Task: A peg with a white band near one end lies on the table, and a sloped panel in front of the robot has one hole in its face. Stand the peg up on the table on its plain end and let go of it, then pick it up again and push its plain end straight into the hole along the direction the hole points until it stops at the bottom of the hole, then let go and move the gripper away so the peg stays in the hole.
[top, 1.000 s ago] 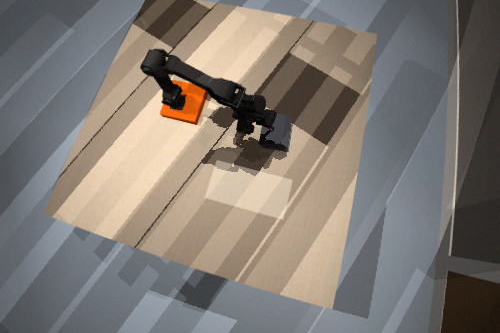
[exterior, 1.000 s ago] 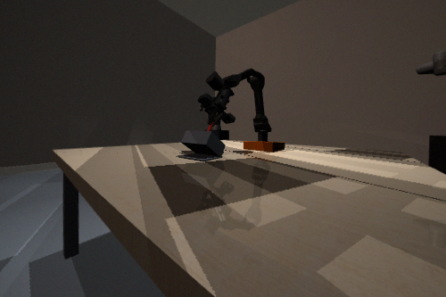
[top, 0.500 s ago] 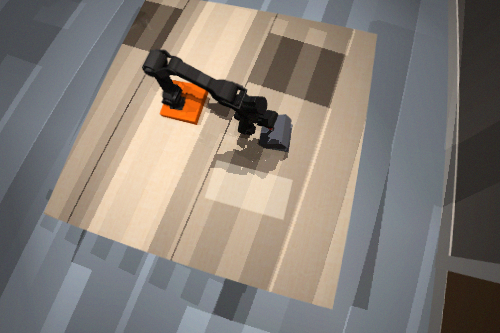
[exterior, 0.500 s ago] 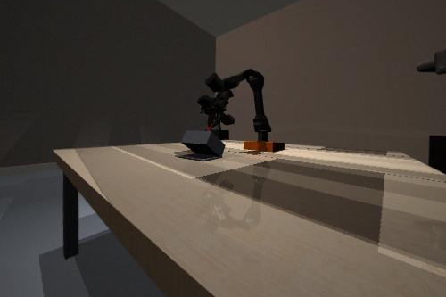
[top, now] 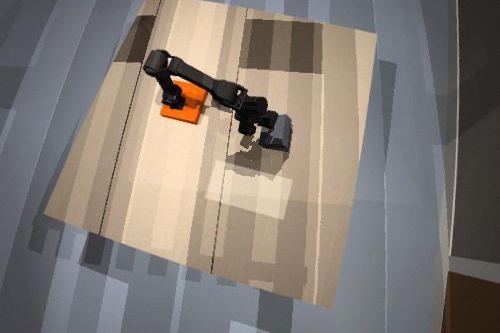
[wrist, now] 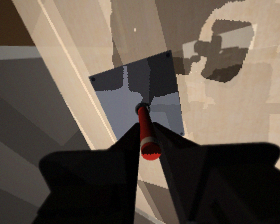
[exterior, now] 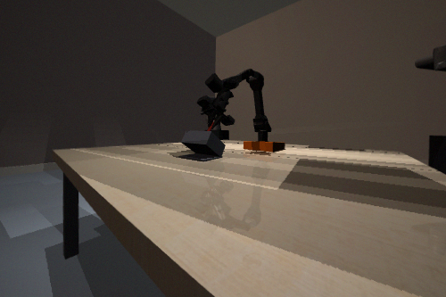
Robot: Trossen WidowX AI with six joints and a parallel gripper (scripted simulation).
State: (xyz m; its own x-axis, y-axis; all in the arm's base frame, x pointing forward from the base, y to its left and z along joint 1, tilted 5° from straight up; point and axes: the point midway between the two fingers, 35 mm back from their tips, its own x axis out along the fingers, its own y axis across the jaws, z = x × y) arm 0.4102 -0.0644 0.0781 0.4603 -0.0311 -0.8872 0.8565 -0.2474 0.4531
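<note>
The dark sloped panel lies 6 cm below my gripper tip and 4 cm ahead of it. Round my gripper tip: red peg (1 cm behind, 1 cm above).
</note>
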